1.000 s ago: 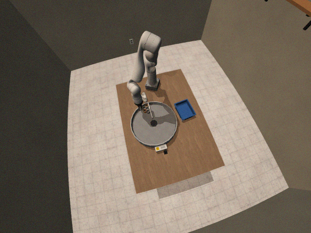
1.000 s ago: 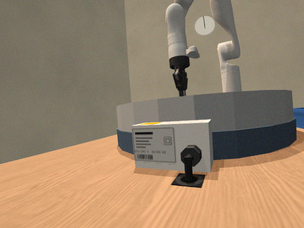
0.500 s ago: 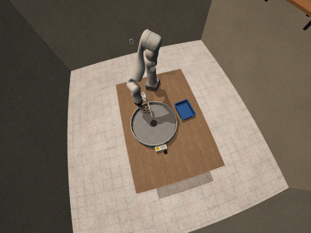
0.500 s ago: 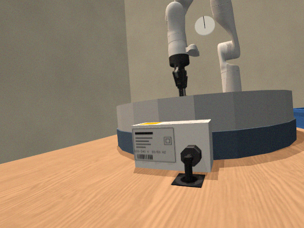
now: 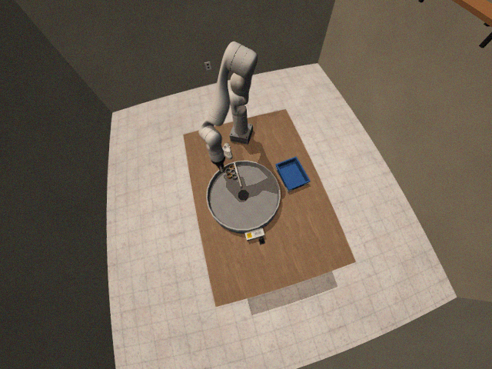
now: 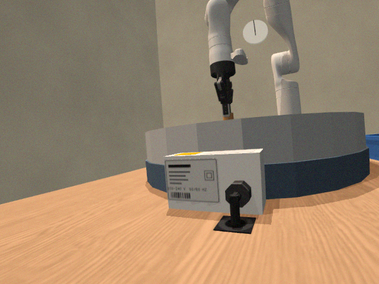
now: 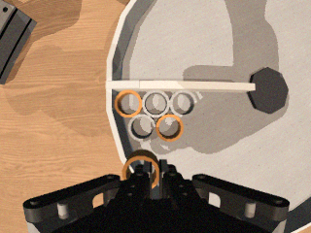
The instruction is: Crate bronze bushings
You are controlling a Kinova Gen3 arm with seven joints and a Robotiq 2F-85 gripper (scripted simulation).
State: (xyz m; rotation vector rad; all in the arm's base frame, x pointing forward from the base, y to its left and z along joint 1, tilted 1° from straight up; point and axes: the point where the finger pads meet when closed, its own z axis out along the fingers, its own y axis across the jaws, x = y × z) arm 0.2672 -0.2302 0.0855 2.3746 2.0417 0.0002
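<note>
Right now my hand is 160 mm short of the blue crate, 390 mm to the right of it and 120 mm above it. Round my hand: turning table 180 mm ahead, 50 mm to the left, 100 mm below.
</note>
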